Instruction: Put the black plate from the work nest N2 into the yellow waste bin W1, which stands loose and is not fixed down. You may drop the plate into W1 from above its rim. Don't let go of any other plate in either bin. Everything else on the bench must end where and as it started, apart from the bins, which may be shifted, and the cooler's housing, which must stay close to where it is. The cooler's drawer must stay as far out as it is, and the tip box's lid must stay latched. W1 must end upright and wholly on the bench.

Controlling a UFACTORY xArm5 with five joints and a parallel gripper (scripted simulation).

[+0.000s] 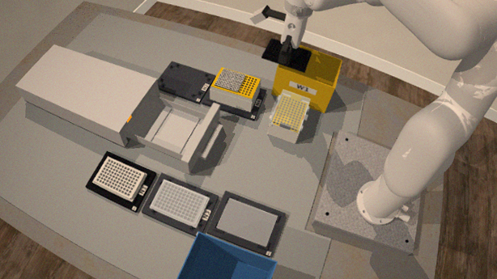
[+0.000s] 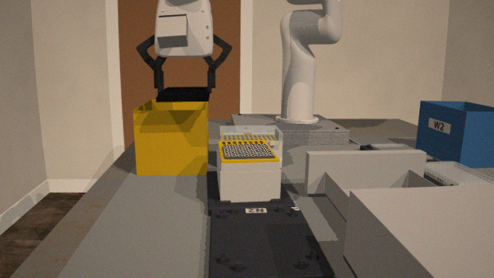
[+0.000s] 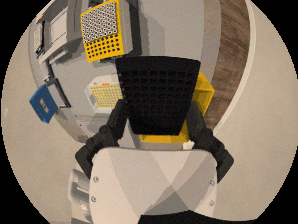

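The yellow waste bin W1 lies 70 mm behind my hand, 40 mm to the right of it and 120 mm below it. From my hand the other things lie so: work nest N2 (260 mm ahead, 150 mm to the left, 150 mm below); black plate (10 mm below); yellow-topped tip box (90 mm ahead, 110 mm to the left, 100 mm below).
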